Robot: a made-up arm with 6 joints. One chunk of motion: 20 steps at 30 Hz.
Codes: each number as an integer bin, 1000 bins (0 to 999) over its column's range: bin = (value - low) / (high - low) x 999, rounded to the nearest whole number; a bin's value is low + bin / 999 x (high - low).
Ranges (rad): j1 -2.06..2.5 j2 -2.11..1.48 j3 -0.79..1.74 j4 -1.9..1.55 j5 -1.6..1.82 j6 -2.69..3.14
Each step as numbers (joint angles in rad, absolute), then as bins.
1 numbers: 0.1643 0.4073 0.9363 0.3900 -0.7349 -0.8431
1 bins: 487 700 682 663 253 316
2 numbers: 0.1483 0.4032 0.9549 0.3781 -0.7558 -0.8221
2 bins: 484 699 689 660 247 320
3 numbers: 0.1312 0.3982 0.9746 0.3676 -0.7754 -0.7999
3 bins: 480 698 697 657 241 324
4 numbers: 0.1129 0.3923 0.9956 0.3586 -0.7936 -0.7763
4 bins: 476 696 705 654 236 328
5 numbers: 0.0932 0.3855 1.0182 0.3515 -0.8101 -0.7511
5 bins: 472 694 714 652 231 332
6 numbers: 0.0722 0.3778 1.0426 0.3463 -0.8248 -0.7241
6 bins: 467 692 724 650 226 337
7 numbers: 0.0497 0.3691 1.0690 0.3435 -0.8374 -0.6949
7 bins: 462 690 734 650 223 342
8 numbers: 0.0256 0.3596 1.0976 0.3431 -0.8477 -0.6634
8 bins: 457 687 745 650 220 347
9 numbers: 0.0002 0.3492 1.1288 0.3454 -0.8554 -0.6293
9 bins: 451 684 758 650 218 353
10 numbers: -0.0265 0.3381 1.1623 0.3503 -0.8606 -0.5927
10 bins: 445 681 771 652 216 359
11 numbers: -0.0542 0.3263 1.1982 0.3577 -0.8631 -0.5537
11 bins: 439 678 785 654 215 366
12 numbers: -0.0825 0.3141 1.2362 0.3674 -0.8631 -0.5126
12 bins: 433 675 800 657 215 373
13 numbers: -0.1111 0.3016 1.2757 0.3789 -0.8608 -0.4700
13 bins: 427 671 816 660 216 380
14 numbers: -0.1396 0.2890 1.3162 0.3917 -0.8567 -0.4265
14 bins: 421 668 832 664 217 388
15 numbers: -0.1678 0.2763 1.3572 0.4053 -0.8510 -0.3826
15 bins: 415 664 848 668 219 395
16 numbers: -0.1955 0.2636 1.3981 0.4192 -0.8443 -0.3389
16 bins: 408 661 864 672 221 403
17 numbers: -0.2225 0.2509 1.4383 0.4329 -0.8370 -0.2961
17 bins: 403 657 880 676 223 410
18 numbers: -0.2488 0.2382 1.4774 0.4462 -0.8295 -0.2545
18 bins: 397 653 895 679 225 417
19 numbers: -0.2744 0.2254 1.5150 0.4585 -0.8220 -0.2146
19 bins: 391 650 910 683 227 424
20 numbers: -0.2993 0.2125 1.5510 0.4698 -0.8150 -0.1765
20 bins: 386 646 924 686 229 431
